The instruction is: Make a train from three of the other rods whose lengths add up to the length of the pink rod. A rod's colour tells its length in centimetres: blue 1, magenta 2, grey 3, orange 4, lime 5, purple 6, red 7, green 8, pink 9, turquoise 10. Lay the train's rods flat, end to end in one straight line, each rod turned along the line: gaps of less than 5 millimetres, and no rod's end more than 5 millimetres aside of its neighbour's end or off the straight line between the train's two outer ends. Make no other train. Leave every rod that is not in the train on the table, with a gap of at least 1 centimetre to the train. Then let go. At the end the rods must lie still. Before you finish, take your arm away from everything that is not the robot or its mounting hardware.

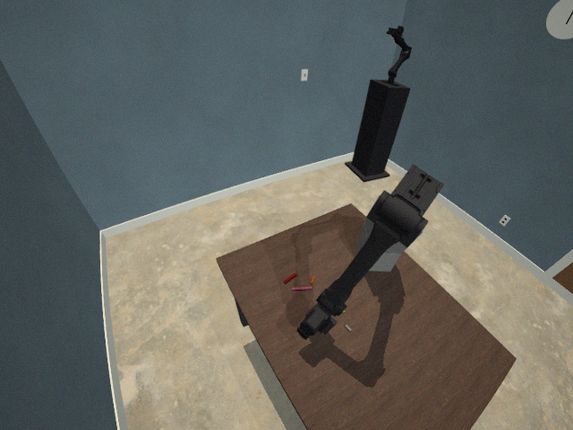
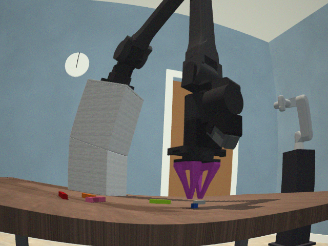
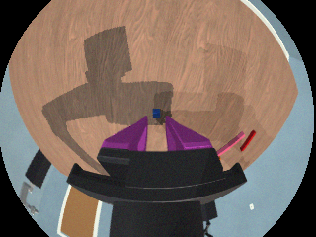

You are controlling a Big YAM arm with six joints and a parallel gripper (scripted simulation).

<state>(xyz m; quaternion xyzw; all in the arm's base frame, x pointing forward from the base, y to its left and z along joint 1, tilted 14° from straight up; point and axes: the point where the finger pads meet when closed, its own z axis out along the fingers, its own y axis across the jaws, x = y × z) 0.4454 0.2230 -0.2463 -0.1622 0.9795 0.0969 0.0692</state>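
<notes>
Right now my hand is 20 mm above the blue rod. Round my hand: grey rod 120 mm behind, 50 mm to the left, 20 mm below; lime rod 140 mm behind, 40 mm to the right, 20 mm below; pink rod 20 mm behind, 190 mm to the right, 20 mm below.
</notes>
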